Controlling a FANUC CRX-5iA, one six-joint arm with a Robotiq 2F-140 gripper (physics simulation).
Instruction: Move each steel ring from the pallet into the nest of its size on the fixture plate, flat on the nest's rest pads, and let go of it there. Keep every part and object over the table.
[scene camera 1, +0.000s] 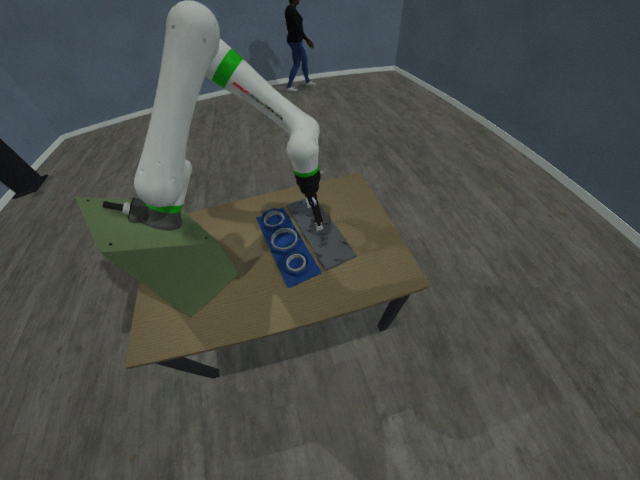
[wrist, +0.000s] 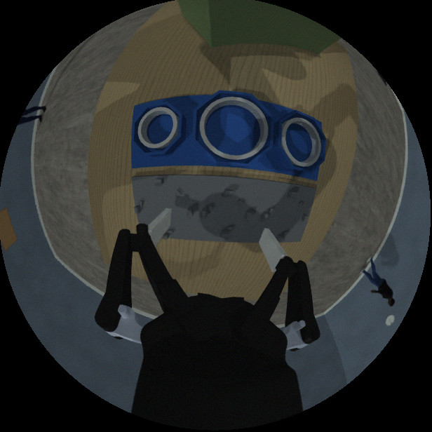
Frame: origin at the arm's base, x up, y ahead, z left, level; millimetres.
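Seen in the pictures: gripper, between the fingertips: (scene camera 1: 314, 217); arm's base, origin of its link: (scene camera 1: 161, 221).
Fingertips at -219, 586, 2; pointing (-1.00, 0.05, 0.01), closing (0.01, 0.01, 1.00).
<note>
Offsets run from my fingertips to a thing's top centre, as dx, dy, dz. Level surfaces: height alone.
A blue pallet (scene camera 1: 294, 280) (wrist: 145, 162) holds three steel rings in raised octagonal holders. The large ring {-79, -159, -2} (scene camera 1: 283, 230) (wrist: 233, 99) is in the middle. The smallest ring {-79, -139, -149} (scene camera 1: 296, 255) (wrist: 141, 128) is at the pallet's near end in the scene view, at left in the wrist view. The medium ring {-79, -181, +142} (scene camera 1: 273, 211) (wrist: 283, 141) is at the other end. The grey fixture plate {-106, +18, +25} (scene camera 1: 336, 255) (wrist: 155, 192) lies beside the pallet, with small dark pads and pegs and no ring on it. My gripper (scene camera 1: 314, 214) (wrist: 217, 227) is open and empty, above the fixture plate.
The wooden table {dx -117} (scene camera 1: 248, 310) (wrist: 117, 165) carries both plates, with a narrow gap between them. The green robot pedestal (scene camera 1: 170, 268) (wrist: 270, 25) stands beyond the pallet from the gripper. A person (scene camera 1: 295, 36) (wrist: 382, 289) is near the wall, away from the table.
</note>
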